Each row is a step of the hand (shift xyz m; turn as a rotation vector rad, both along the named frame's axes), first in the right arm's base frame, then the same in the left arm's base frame.
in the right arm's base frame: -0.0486 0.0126 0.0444 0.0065 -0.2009 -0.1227
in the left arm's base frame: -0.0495 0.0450 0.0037 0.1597 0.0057 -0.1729
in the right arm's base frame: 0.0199 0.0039 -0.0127 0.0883 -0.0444 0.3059
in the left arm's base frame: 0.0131 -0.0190 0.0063 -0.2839 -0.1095 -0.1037
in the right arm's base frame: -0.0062 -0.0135 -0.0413 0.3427 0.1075 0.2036
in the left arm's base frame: 0.0426 0.0094 -0.0051 -0.1947 -0.3583 0.0648
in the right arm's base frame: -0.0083 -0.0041 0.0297 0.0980 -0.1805 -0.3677
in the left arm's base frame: -0.0289 0.0062 -0.0098 0.4021 -0.0681 -0.1051
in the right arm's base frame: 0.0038 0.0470 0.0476 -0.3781 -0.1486 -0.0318
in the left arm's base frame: -0.0555 -0.0080 0.0367 0.0321 0.3818 -0.1387
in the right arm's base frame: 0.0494 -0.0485 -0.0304 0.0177 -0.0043 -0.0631
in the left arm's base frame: 0.0429 -0.0463 -0.0417 0.0639 -0.0130 0.0081
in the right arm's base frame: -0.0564 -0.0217 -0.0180 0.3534 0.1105 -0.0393
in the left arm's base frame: 0.0177 0.0579 -0.0176 0.0431 -0.3514 0.1153
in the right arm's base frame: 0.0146 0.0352 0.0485 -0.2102 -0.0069 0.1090
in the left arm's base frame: -0.0532 -0.0187 0.0250 -0.1208 0.2018 -0.0277
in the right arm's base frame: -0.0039 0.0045 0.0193 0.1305 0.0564 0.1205
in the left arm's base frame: -0.0200 0.0024 0.0006 -0.1192 -0.1398 0.0314
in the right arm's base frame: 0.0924 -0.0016 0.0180 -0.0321 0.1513 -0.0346
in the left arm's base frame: -0.0104 -0.0934 -0.0053 0.0019 0.0320 0.1552
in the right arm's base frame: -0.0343 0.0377 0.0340 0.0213 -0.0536 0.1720
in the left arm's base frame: -0.0432 0.0311 0.0304 -0.1561 -0.0328 -0.0863
